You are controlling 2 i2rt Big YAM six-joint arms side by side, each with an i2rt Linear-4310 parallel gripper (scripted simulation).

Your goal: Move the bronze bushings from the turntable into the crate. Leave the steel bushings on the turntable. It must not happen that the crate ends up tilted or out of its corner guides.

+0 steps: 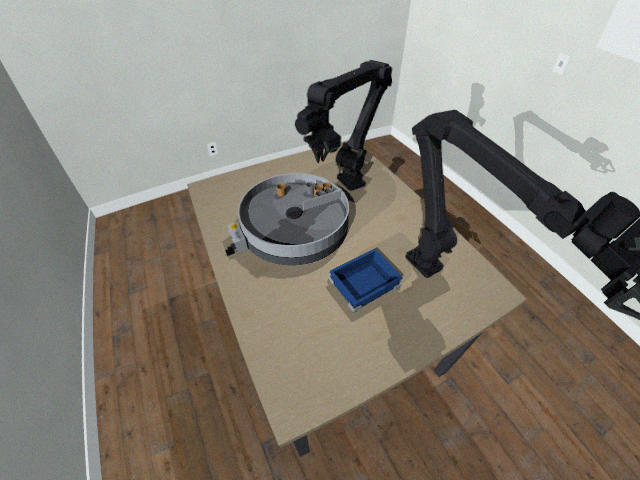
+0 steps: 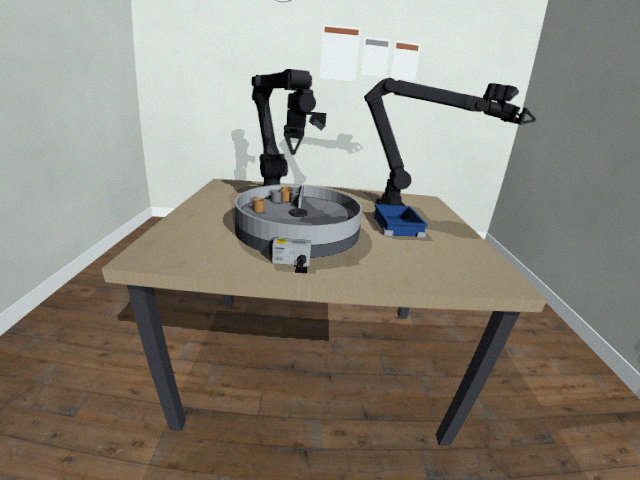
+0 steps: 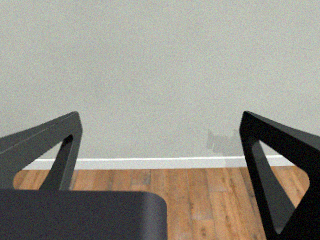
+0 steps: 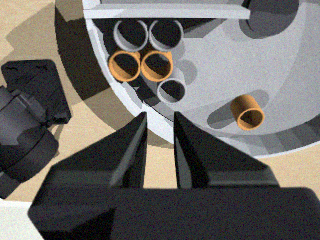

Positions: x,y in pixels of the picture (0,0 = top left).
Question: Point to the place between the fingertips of the left gripper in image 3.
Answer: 160,120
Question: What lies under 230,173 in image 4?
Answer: The right gripper.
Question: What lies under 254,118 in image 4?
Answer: A bronze bushing.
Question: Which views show the blue crate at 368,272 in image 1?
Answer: Image 1 and image 2 only.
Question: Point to a blue crate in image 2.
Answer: At 401,215
